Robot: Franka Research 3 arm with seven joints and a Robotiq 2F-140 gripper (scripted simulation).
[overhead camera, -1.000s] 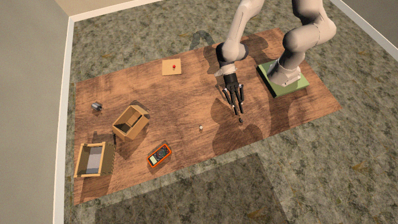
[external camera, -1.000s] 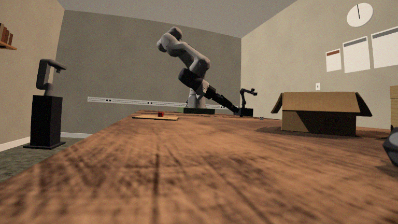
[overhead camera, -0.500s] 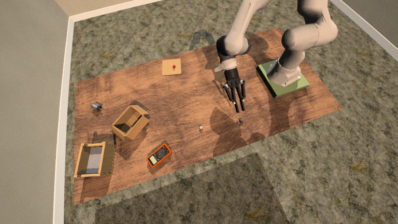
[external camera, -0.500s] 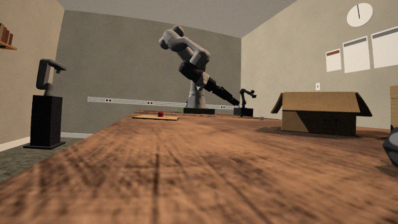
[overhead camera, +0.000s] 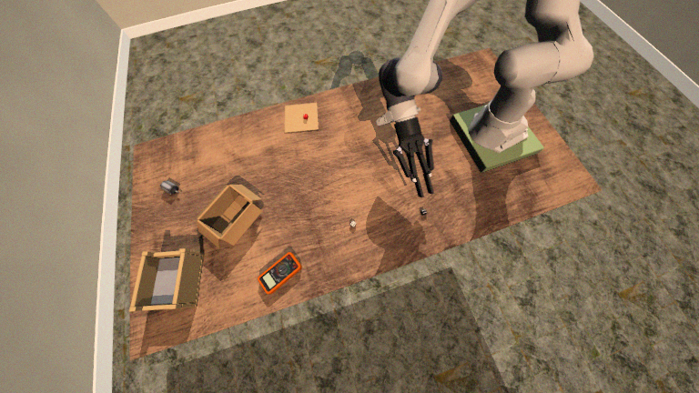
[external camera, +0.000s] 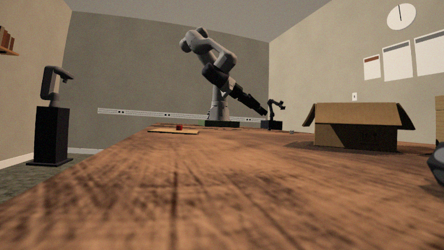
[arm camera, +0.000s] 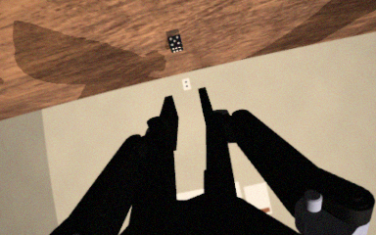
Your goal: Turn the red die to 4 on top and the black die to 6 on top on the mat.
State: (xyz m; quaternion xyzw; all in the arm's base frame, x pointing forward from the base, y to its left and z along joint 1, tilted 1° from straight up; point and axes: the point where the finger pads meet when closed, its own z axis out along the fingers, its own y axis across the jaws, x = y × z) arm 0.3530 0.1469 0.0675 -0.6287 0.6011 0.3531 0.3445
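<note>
Right now the black die is 100 mm below my hand and 60 mm to the left of it. Also, from my hand: red die (460 mm to the right, 300 mm ahead, 100 mm below); then white die (250 mm ahead, 100 mm below, 30 mm to the left); then orange multimeter (520 mm ahead, 110 mm to the left, 100 mm below).
</note>
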